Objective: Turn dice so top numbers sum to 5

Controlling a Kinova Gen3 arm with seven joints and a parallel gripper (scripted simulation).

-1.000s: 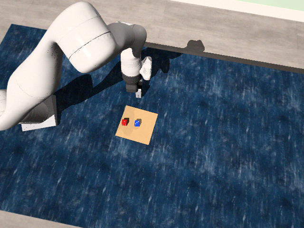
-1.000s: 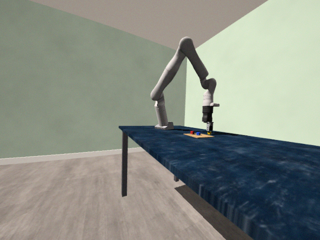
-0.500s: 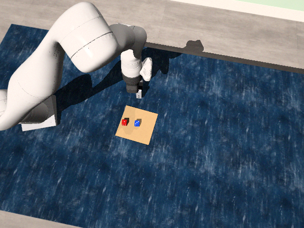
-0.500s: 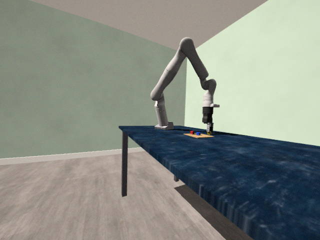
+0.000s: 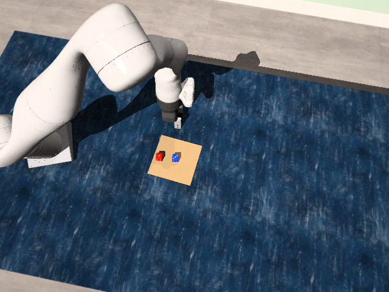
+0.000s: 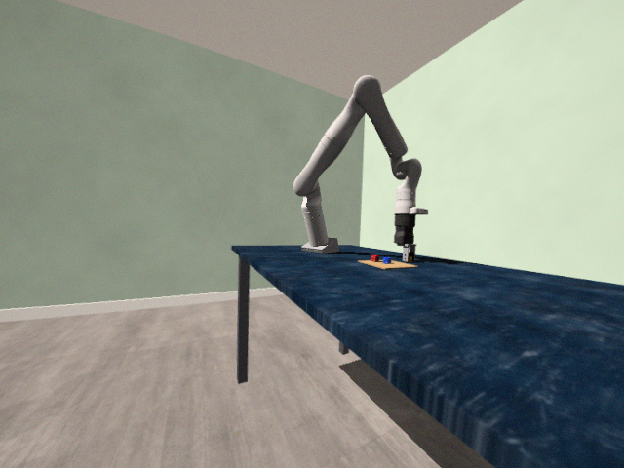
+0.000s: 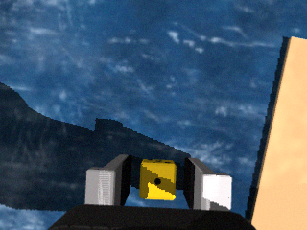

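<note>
The yellow die is 10 mm below my hand. Round my hand: red die (20 mm behind, 140 mm to the right, 10 mm below); blue die (30 mm ahead, 130 mm to the right, 10 mm below); tan mat (30 mm ahead, 130 mm to the right, 20 mm below).
</note>
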